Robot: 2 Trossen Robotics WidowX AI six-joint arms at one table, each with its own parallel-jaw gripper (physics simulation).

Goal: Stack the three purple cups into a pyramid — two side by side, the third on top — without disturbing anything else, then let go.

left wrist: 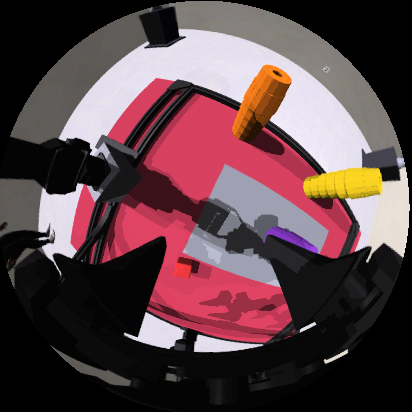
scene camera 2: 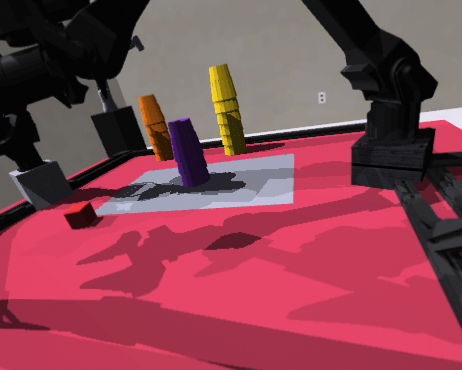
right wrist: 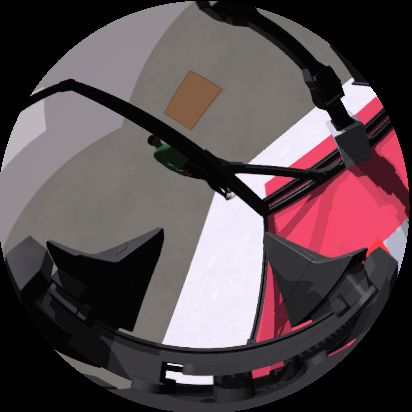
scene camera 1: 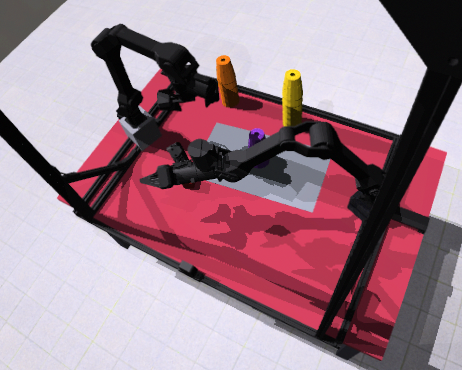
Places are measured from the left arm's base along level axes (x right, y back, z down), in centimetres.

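Where they show: left gripper, fingertip midpoint: (left wrist: 216, 241) (scene camera 2: 88, 103) (scene camera 1: 194, 108); right gripper, fingertip midpoint: (right wrist: 215, 236) (scene camera 1: 145, 180); left arm's base, origin of the base link: (left wrist: 97, 170) (scene camera 2: 32, 167) (right wrist: 341, 121) (scene camera 1: 136, 119); right arm's base, origin of the base link: (scene camera 2: 393, 137) (scene camera 1: 373, 198).
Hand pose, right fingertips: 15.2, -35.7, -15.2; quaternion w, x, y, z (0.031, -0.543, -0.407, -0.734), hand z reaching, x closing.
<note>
Things, the pixels of their centre, and the offset from my right fingertips, as dx, dy, dz. Level surfaces: height alone.
- grey mat, its level: dz +25.8
- orange cup stack, body centre: (left wrist: 266, 90) (scene camera 2: 149, 109) (scene camera 1: 224, 69) -49.7, +23.2, +8.7
- taller yellow stack, body centre: (left wrist: 364, 179) (scene camera 2: 221, 83) (scene camera 1: 292, 83) -58.3, -2.5, +5.5
- red cube, body centre: (right wrist: 375, 256) (scene camera 2: 80, 215) (left wrist: 183, 267) -13.9, +5.6, +23.8
The purple cups (scene camera 1: 257, 136) (scene camera 2: 189, 150) (left wrist: 292, 239) stand nested upside down in one upright stack on the grey mat (scene camera 1: 304, 195) (scene camera 2: 270, 187) (left wrist: 227, 185). My left gripper (scene camera 1: 194, 104) (left wrist: 216, 241) is open and empty, raised above the table at the upper left in scene camera 1. My right gripper (scene camera 1: 157, 162) (right wrist: 215, 236) is open and empty, raised at the left of the mat in that view; its arm hides the lower part of the purple stack there. Neither gripper touches the cups. The purple cups do not show in the right wrist view.
An orange cup stack (scene camera 1: 226, 82) (scene camera 2: 155, 122) (left wrist: 262, 102) and a taller yellow stack (scene camera 1: 292, 97) (scene camera 2: 225, 100) (left wrist: 345, 183) stand behind the mat. A red cube (scene camera 2: 81, 216) (left wrist: 183, 268) (right wrist: 376, 248) lies beside the mat. Black frame rails edge the table.
</note>
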